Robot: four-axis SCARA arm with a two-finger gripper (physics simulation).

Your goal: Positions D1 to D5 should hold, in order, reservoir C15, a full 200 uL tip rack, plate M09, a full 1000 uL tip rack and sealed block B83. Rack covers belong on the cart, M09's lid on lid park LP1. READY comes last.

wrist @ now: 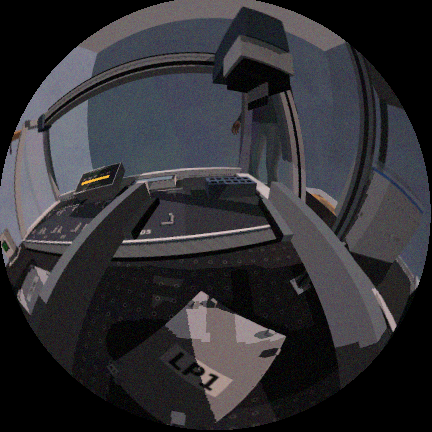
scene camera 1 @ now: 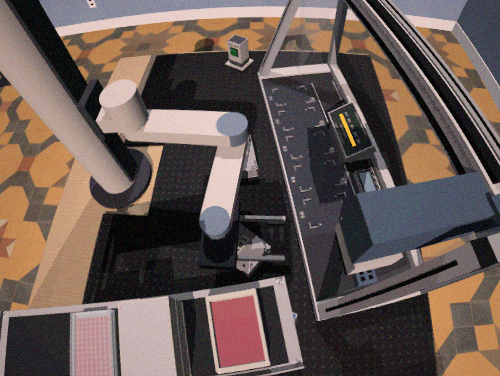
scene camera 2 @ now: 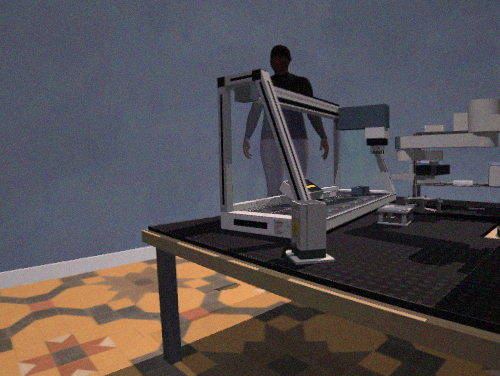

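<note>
My gripper (scene camera 1: 284, 238) (wrist: 207, 190) is open, its fingers moderately apart with no object between them. It is above lid park LP1 (scene camera 1: 246, 265) (wrist: 245, 367), a grey stand turned at an angle; the arm partly hides it in scene camera 1. The liquid-handler deck (scene camera 1: 325, 215) (wrist: 210, 215) shows corner brackets and no labware at the visible positions. In scene camera 1, a pink gridded plate-like item (scene camera 1: 92, 345) and a red rectangle in a cream frame (scene camera 1: 237, 330) are at the bottom. Their labels are not readable.
Grey stand RG (scene camera 1: 251, 167) (scene camera 2: 396, 215) (wrist: 32, 290) is partly behind the arm in scene camera 1. A small box with a green screen (scene camera 1: 238, 48) stands beyond the deck. The handler's blue head (scene camera 1: 415, 215) (wrist: 255, 45) overhangs the deck. A person (scene camera 2: 292, 120) stands behind its frame.
</note>
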